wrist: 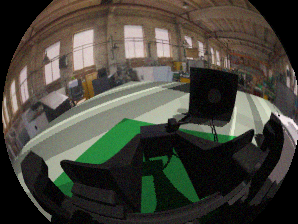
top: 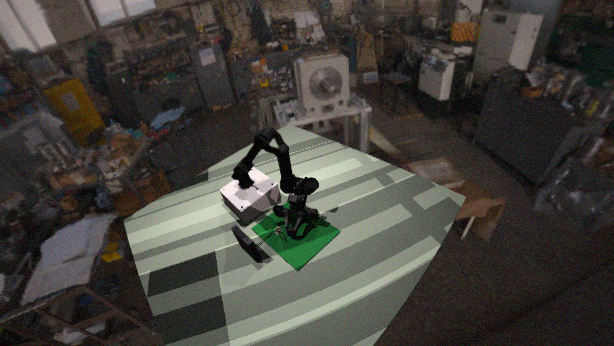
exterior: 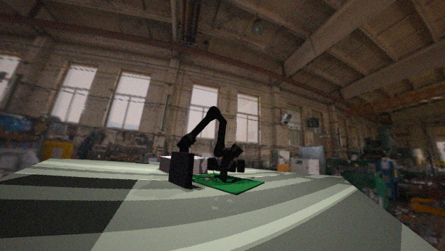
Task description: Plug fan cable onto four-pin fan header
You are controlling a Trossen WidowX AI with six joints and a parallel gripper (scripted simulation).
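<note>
My gripper tip is 7 cm above the green board, 3 cm to the right of it and 3 cm past it. Also, from my gripper tip: dark plug (1 cm below); then black fan (16 cm to the right, 8 cm behind).
</note>
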